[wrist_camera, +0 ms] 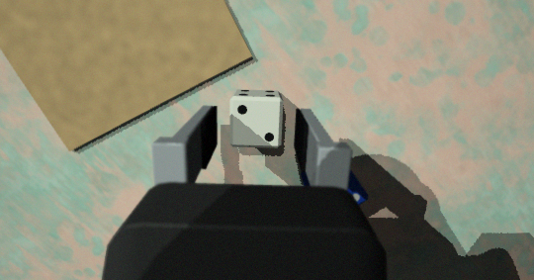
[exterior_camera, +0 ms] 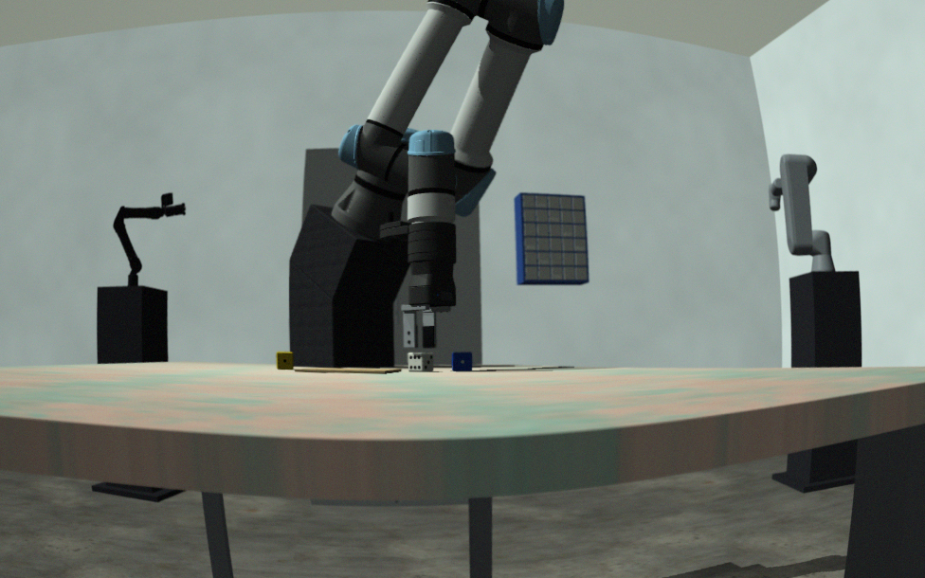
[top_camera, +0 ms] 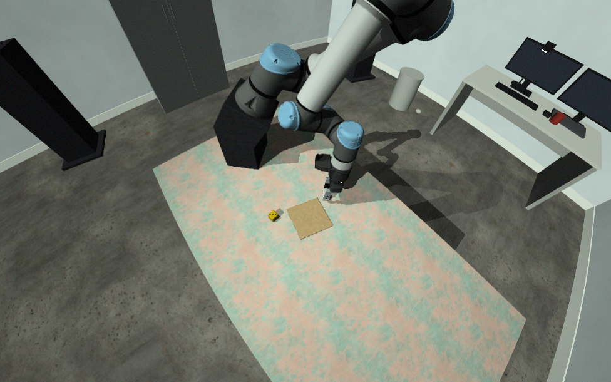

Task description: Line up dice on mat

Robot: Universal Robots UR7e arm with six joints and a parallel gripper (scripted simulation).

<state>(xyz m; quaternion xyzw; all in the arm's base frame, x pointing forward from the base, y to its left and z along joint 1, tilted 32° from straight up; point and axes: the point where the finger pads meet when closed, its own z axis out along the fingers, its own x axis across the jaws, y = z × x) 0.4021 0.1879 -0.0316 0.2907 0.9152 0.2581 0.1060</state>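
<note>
The white die lies 40 mm below my hand. From my hand the other things lie so: yellow die 230 mm to the right, 40 mm below, 10 mm behind; blue die 60 mm to the left, 40 mm below, 20 mm behind; tan mat 110 mm to the right, 50 mm below, 50 mm ahead.
</note>
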